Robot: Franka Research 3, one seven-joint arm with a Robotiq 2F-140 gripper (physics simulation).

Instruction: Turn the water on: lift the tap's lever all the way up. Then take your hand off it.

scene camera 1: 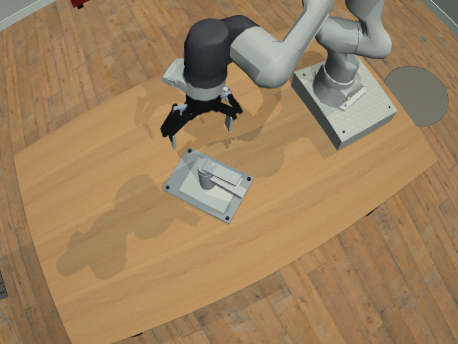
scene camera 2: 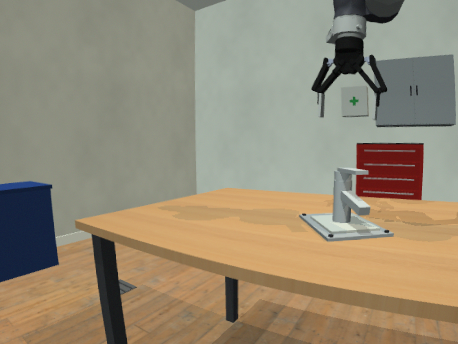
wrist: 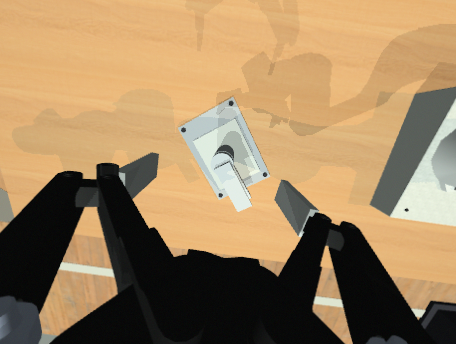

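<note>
The grey tap (scene camera 1: 205,181) (scene camera 2: 342,202) stands upright on its base plate (scene camera 1: 176,176) (scene camera 2: 357,235) (wrist: 206,122). Its flat lever (scene camera 1: 222,173) (scene camera 2: 355,171) (wrist: 234,189) sticks out from the top of the tap, nearly level and dipping slightly towards its free end in the second scene view. The spout (scene camera 1: 235,187) (scene camera 2: 356,203) slopes down below it on the same side; in the wrist view the lever mostly hides it. My gripper (scene camera 1: 201,134) (scene camera 2: 349,111) (wrist: 220,178) is open and empty, pointing down, well above the tap and apart from the lever.
The arm's pale base block (scene camera 1: 367,122) (wrist: 400,160) stands on the wooden table (scene camera 1: 125,300) (scene camera 2: 200,240) (wrist: 75,60). A red drawer cabinet (scene camera 2: 390,171), a grey wall cabinet (scene camera 2: 415,110) and a blue box (scene camera 2: 25,230) stand beyond the table.
</note>
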